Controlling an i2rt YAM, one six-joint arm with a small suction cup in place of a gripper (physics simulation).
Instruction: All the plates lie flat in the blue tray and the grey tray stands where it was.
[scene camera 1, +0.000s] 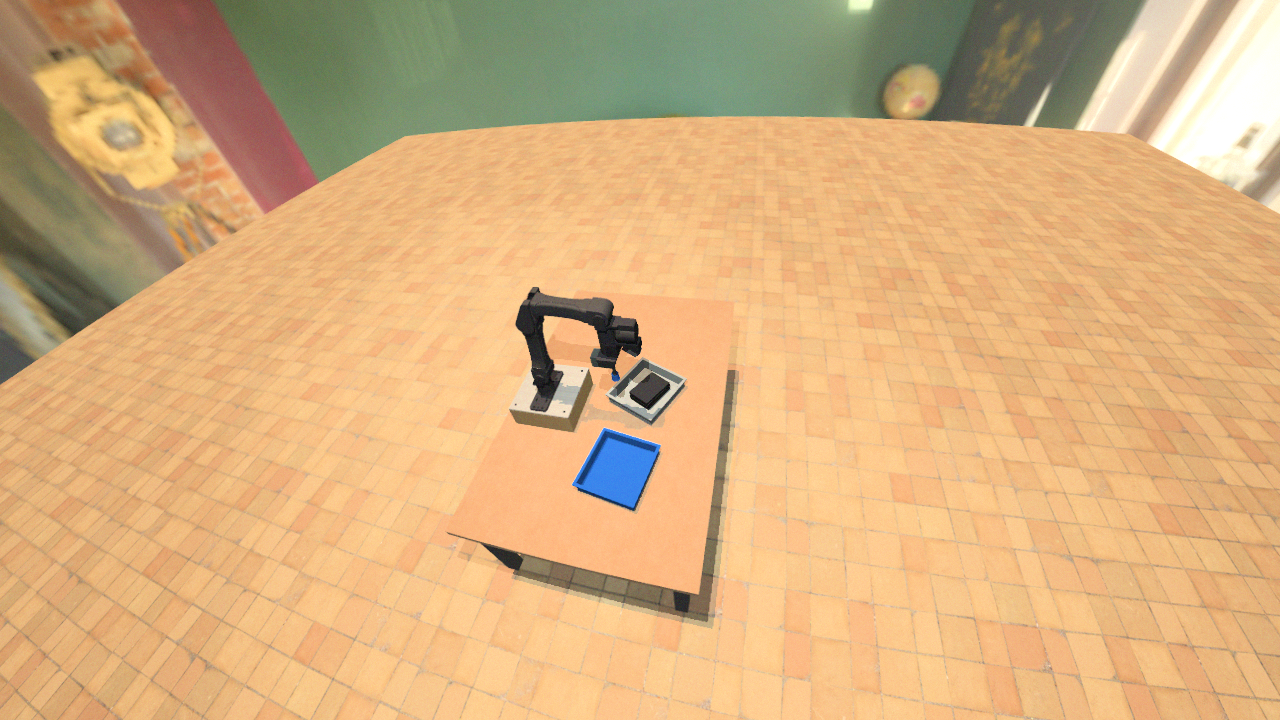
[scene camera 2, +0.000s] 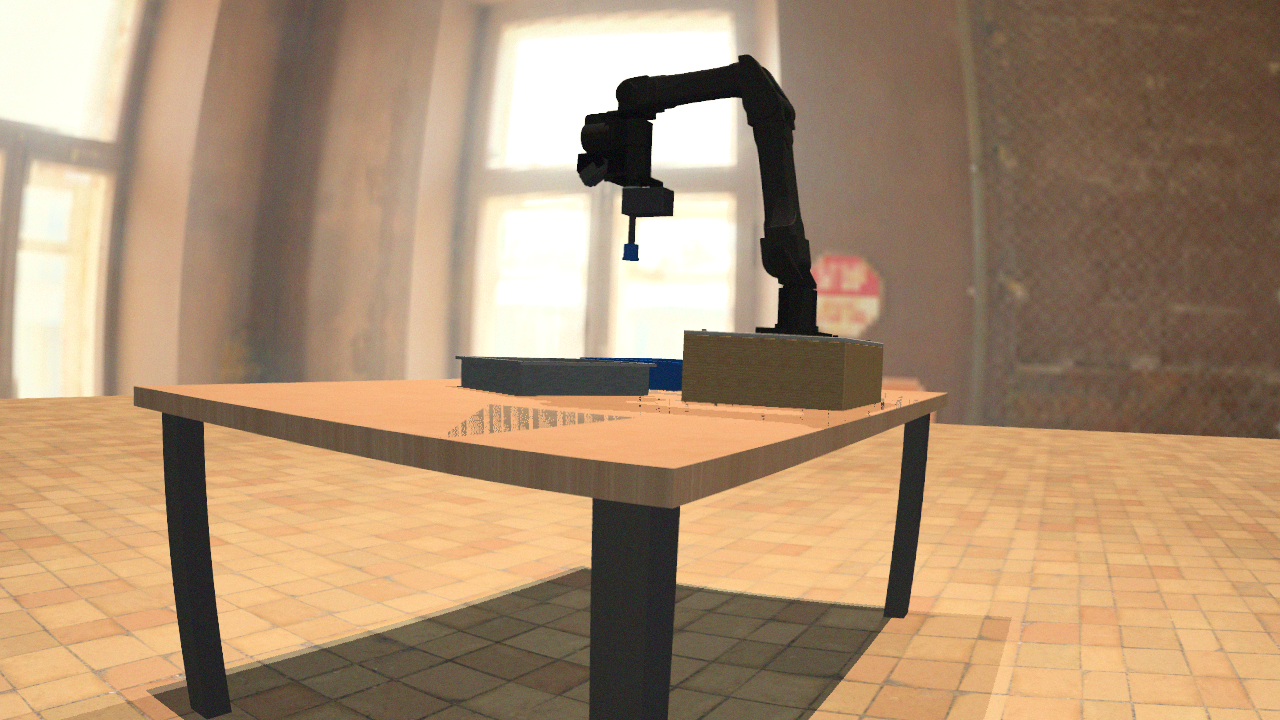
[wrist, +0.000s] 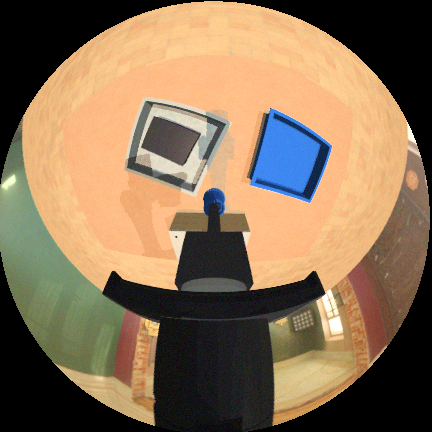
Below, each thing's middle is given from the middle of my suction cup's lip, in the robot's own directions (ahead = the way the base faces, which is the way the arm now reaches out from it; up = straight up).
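Grey tray (scene camera 2: 525, 376): 200 mm below my suction cup, 70 mm ahead of it and 120 mm to the left of it. Blue tray (scene camera 1: 617, 468): likewise 200 mm below my suction cup, 40 mm ahead of it, 240 mm to the right of it.
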